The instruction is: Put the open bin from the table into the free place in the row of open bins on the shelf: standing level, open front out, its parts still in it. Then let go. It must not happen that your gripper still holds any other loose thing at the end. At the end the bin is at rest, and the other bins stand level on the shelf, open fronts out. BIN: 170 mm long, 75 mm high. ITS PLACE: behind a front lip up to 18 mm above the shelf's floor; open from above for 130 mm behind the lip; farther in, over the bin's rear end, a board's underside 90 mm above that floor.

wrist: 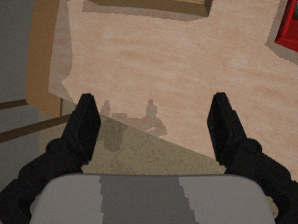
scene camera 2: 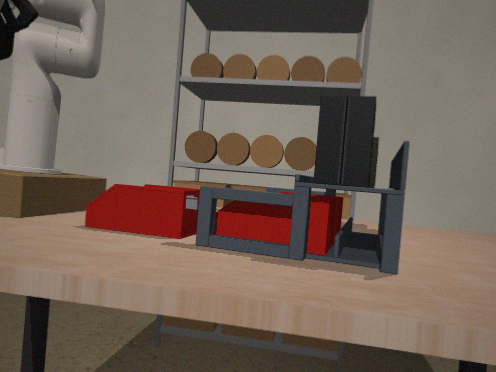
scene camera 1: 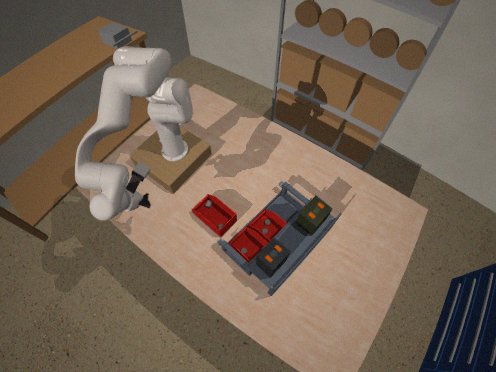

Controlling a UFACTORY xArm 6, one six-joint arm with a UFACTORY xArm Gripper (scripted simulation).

Scene:
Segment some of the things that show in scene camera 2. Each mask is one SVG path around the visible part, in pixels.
A red open bin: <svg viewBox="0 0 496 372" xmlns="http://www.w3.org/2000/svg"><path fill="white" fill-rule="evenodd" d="M89 205L87 226L90 228L182 239L196 234L198 210L186 209L185 207L186 196L194 195L199 200L200 189L149 184L144 186L114 184L91 201Z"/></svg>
A red open bin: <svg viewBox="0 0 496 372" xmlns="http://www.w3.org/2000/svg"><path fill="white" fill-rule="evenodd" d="M216 212L214 235L282 244L290 243L293 206L232 201ZM311 196L306 253L325 255L333 244L336 198Z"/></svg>

